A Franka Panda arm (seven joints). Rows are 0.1 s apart.
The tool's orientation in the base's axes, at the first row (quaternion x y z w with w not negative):
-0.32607, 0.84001, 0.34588, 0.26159
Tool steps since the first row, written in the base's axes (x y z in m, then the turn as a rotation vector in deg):
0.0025, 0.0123, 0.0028, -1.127, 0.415, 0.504
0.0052, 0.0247, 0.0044, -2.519, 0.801, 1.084
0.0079, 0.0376, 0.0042, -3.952, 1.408, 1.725
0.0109, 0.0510, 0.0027, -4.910, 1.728, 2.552
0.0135, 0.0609, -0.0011, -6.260, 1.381, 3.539
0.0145, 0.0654, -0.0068, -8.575, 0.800, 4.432
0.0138, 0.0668, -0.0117, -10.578, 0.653, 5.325
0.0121, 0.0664, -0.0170, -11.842, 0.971, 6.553
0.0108, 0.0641, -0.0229, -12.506, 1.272, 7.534
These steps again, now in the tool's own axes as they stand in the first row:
-0.0080, 0.0061, 0.0080, 0.246, 1.256, -0.244
-0.0154, 0.0116, 0.0169, 0.624, 2.720, -0.613
-0.0217, 0.0166, 0.0273, 0.907, 4.360, -0.863
-0.0276, 0.0211, 0.0390, 0.863, 5.573, -1.344
-0.0304, 0.0231, 0.0494, 1.212, 6.772, -2.509
-0.0289, 0.0225, 0.0565, 2.337, 8.507, -3.998
-0.0257, 0.0218, 0.0605, 3.100, 10.253, -5.094
-0.0209, 0.0206, 0.0631, 2.989, 11.852, -5.892
-0.0153, 0.0179, 0.0648, 2.658, 12.904, -6.419

